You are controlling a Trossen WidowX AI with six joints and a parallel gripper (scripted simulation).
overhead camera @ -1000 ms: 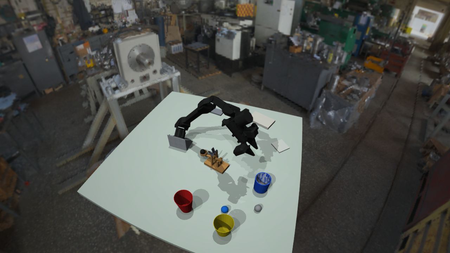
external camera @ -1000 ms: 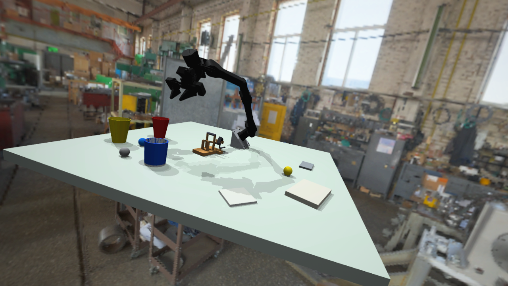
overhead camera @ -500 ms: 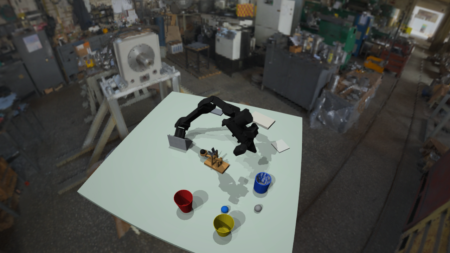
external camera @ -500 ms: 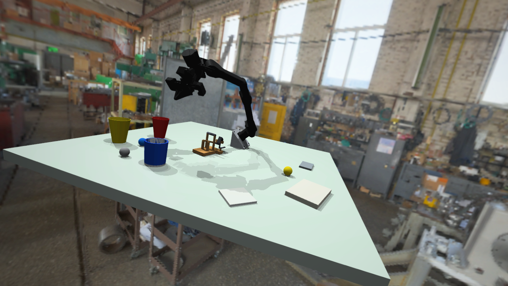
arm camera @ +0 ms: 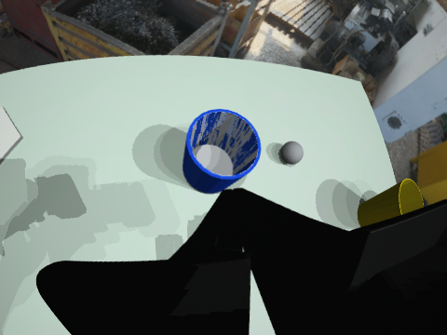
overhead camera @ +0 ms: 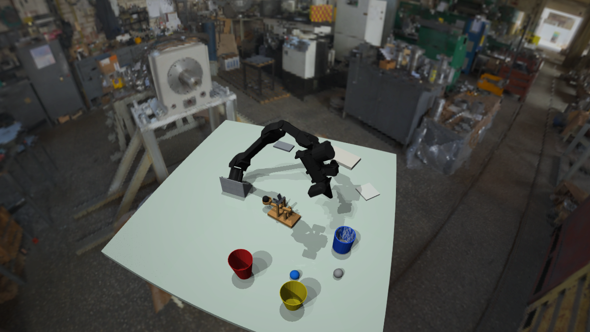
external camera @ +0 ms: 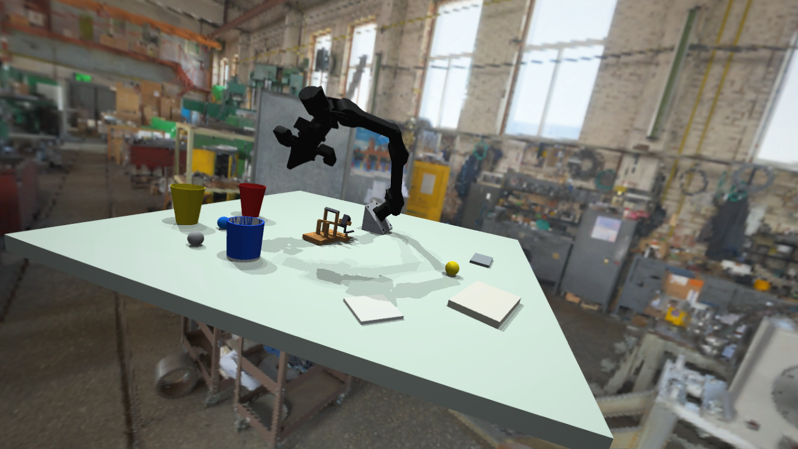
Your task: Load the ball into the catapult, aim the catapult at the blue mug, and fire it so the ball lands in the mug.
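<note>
My gripper tip is now 310 mm past the black ball, 90 mm to the right of it and 180 mm above it. Also, from my gripper tip: grey ball (90 mm ahead, 200 mm to the right, 230 mm below); then blue mug (90 mm ahead, 60 mm to the right, 220 mm below); then catapult (240 mm behind, 80 mm to the left, 190 mm below).
</note>
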